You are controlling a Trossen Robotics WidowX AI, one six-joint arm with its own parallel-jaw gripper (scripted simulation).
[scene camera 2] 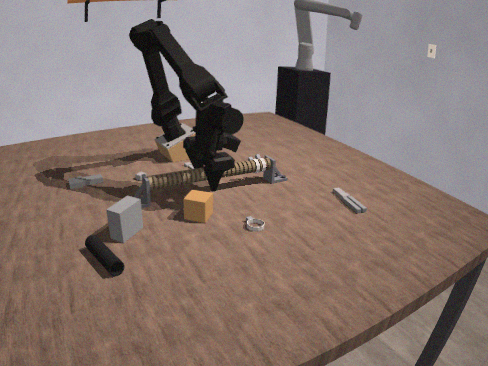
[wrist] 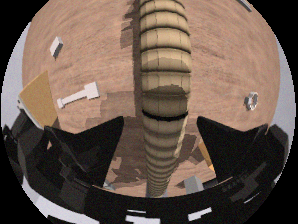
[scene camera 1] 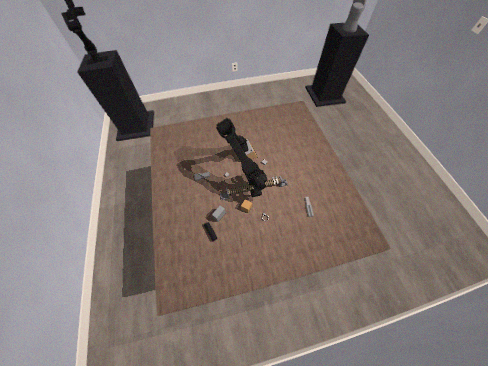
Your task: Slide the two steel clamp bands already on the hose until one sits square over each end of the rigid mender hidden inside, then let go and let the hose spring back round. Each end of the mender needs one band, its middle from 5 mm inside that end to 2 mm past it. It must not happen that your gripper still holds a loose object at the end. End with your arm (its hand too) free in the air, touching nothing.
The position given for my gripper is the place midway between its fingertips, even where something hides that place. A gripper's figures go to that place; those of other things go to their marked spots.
My gripper (scene camera 2: 206, 184): 94 cm from the lens. An orange cube (scene camera 2: 198, 205): 79 cm from the lens. A grey block (scene camera 2: 124, 217): 73 cm from the lens.
